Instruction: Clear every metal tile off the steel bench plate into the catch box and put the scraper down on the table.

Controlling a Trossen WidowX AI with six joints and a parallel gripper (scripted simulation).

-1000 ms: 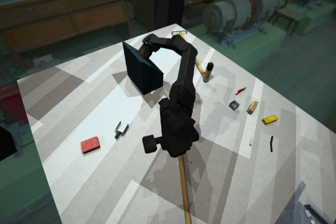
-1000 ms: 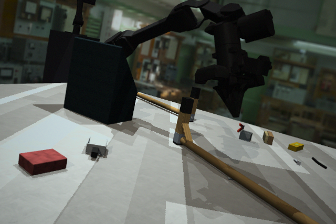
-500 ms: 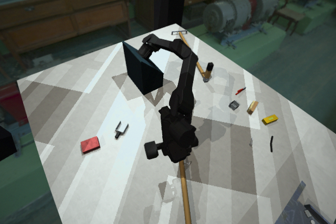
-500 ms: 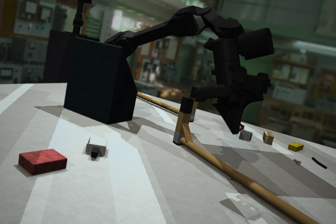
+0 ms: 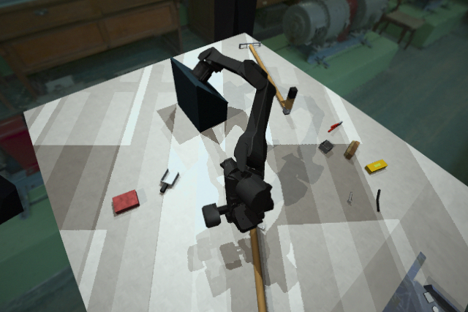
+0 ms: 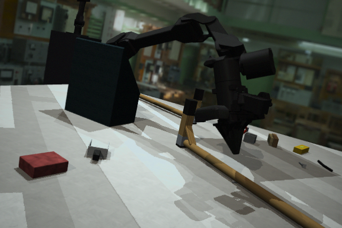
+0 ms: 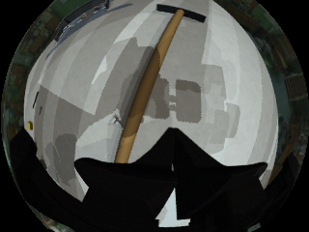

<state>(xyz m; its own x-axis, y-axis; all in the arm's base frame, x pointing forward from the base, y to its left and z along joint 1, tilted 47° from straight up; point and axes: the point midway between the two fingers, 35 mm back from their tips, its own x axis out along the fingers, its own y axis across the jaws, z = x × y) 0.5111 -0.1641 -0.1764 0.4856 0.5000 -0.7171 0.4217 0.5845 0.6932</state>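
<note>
The long scraper is 40 mm ahead of my gripper tip, 30 mm to the left of it and 20 mm below it. The rest, counted from my gripper tip: grey box (520 mm to the left, 80 mm below, 20 mm behind); grey bracket (300 mm behind, 80 mm below, 70 mm to the right); red block (320 mm behind, 210 mm to the right, 80 mm below).
</note>
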